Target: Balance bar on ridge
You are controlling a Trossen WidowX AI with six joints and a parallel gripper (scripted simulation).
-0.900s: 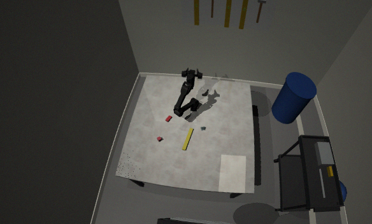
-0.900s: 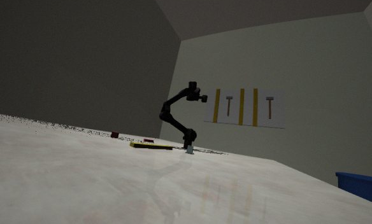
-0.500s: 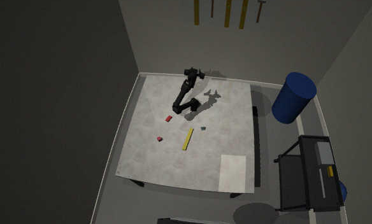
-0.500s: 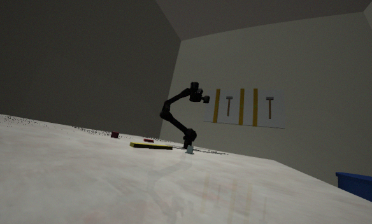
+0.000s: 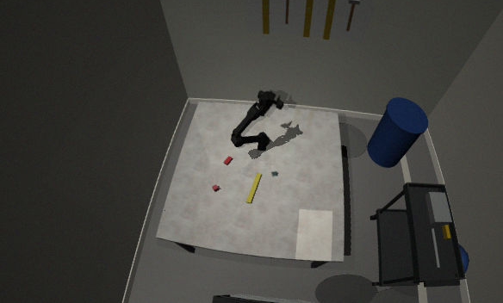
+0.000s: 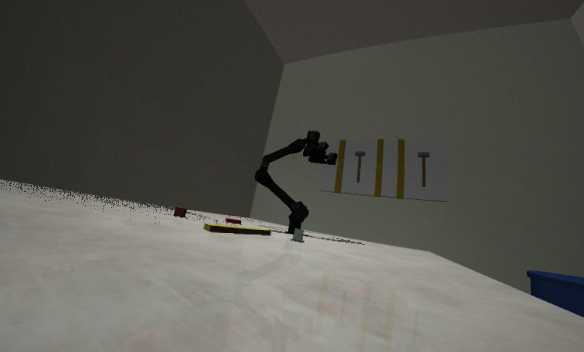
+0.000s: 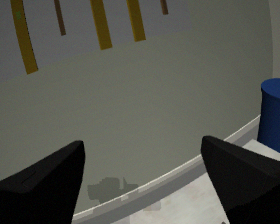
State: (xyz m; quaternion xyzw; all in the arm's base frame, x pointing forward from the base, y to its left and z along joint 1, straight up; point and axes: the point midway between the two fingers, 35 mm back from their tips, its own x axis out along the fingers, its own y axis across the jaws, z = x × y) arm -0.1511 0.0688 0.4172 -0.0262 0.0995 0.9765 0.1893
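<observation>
The yellow bar is 55 cm ahead of my gripper tip, 10 cm to the right of it and 41 cm below it.
</observation>
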